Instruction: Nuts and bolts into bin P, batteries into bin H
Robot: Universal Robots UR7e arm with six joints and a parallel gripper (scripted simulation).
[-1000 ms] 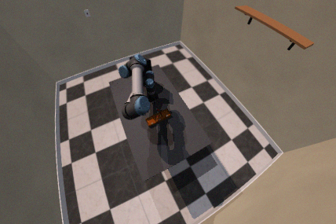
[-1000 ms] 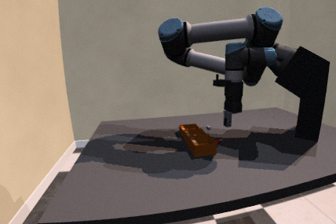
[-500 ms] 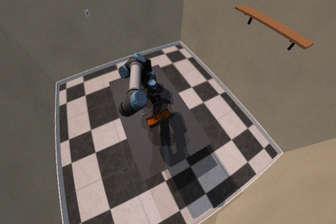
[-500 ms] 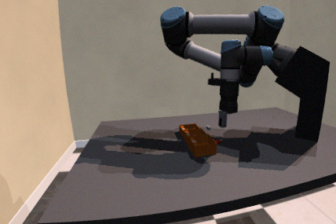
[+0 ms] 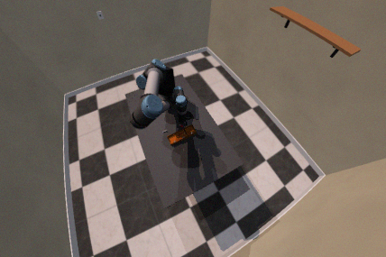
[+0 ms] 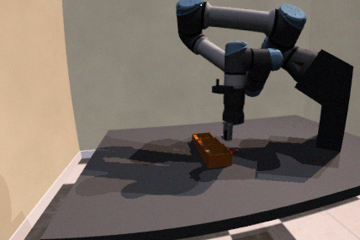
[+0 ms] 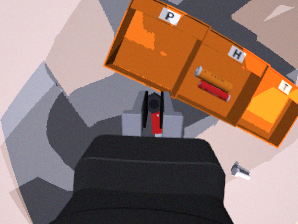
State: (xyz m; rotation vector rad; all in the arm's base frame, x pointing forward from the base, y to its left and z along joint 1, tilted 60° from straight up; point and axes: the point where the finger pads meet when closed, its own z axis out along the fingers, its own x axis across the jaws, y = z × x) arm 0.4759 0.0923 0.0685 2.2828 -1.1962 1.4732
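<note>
My hand is 17 cm to the left of the grey bolt, 9 cm past it and 8 cm above it. Also, from my hand: orange battery 7 cm to the right, 7 cm below, 4 cm ahead; then orange three-compartment bin 7 cm to the right, 6 cm below, 4 cm ahead; then dark nut 2 cm below.
</note>
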